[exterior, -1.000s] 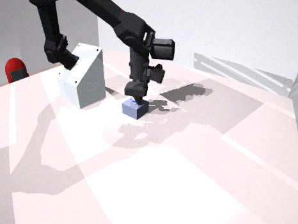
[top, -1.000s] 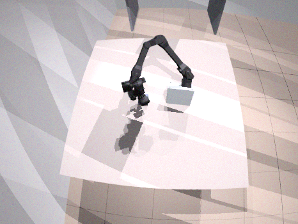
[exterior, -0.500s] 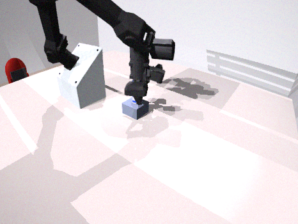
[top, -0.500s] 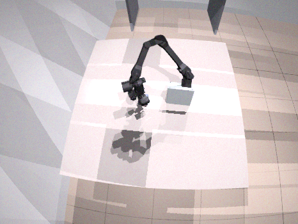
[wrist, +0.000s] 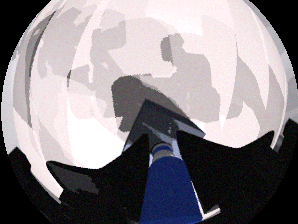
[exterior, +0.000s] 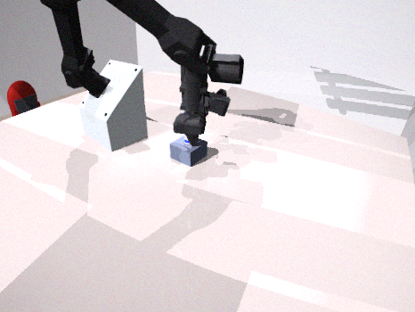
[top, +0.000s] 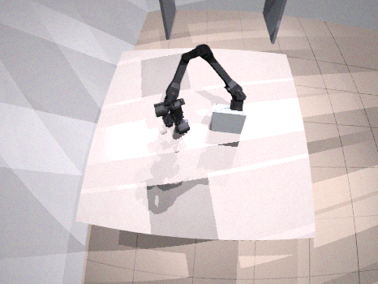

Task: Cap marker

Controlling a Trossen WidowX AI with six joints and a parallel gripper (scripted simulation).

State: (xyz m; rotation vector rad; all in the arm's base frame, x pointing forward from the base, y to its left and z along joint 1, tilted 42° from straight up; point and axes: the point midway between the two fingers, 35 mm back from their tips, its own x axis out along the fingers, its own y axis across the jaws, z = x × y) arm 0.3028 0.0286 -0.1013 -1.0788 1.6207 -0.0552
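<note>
Now: the blue cap 10 mm behind my gripper tip, 10 mm to the right of it and 50 mm above it.
</note>
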